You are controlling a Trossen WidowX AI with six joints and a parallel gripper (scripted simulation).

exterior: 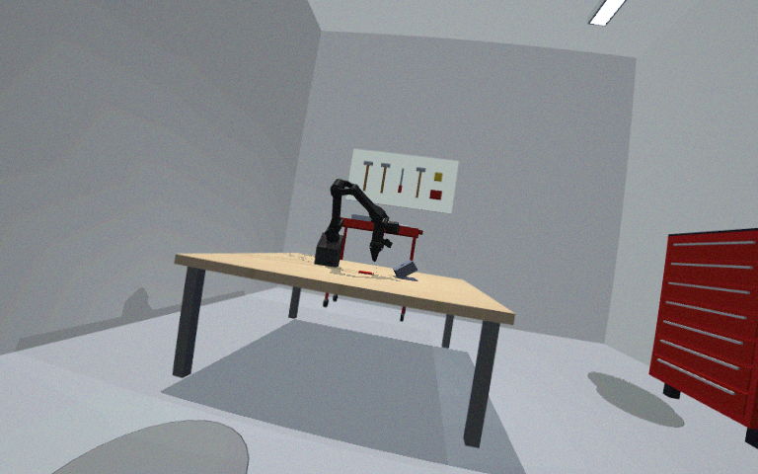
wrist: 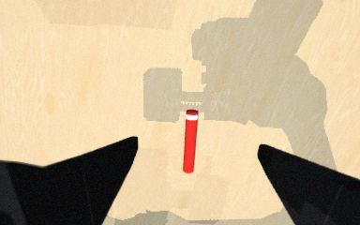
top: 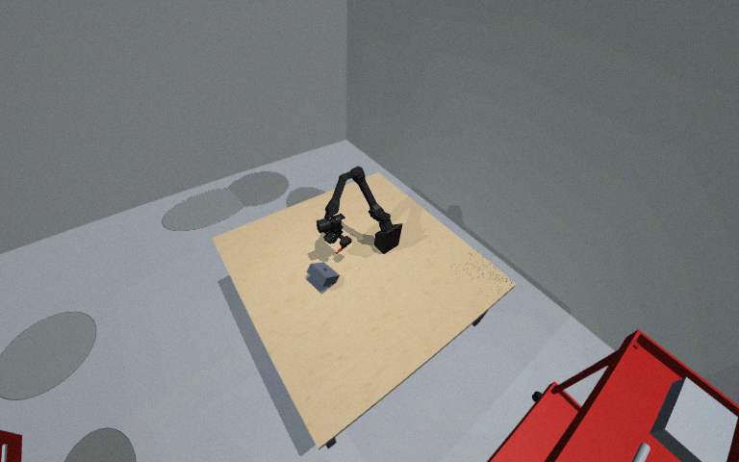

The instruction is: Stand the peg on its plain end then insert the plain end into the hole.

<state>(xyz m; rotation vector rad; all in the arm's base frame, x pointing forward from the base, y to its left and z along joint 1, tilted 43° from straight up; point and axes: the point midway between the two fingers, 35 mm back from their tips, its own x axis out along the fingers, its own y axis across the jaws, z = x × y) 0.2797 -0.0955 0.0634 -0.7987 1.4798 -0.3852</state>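
Now: gripper tip 60 mm above the red peg and 10 mm past it. Also, from my gripper tip: grey sloped panel 160 mm ahead, 120 mm to the left, 20 mm below.
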